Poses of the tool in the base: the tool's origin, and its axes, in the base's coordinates. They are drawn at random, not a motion.
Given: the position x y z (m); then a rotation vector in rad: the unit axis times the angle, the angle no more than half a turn.
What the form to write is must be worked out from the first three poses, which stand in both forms.
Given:
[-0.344 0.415 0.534 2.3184 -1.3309 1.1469]
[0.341 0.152 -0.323 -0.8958 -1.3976 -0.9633]
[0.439 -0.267 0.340 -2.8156 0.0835 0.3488]
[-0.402 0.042 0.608 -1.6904 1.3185 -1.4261]
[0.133 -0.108 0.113 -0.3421 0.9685 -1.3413]
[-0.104 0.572 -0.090 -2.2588 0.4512 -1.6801]
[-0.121 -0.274 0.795 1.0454 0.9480 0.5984]
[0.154 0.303 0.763 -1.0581 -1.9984 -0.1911]
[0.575 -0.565 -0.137 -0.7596 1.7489 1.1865]
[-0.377 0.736 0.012 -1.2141 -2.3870 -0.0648]
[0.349 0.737 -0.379 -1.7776 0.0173 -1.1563]
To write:
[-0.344 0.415 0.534 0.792 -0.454 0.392 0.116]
[0.341 0.152 -0.323 -0.382 -0.596 -0.411 0.574]
[0.439 -0.267 0.340 -0.981 0.029 0.121 0.151]
[-0.402 0.042 0.608 -0.630 0.492 -0.532 0.280]
[0.133 -0.108 0.113 -0.151 0.429 -0.594 0.664]
[-0.104 0.572 -0.090 -0.784 0.157 -0.583 0.145]
[-0.121 -0.274 0.795 0.473 0.429 0.271 0.720]
[0.154 0.303 0.763 -0.423 -0.798 -0.076 0.422]
[0.575 -0.565 -0.137 -0.305 0.702 0.476 0.433]
[-0.377 0.736 0.012 -0.441 -0.867 -0.024 0.229]
[0.349 0.737 -0.379 -0.731 0.007 -0.476 0.489]

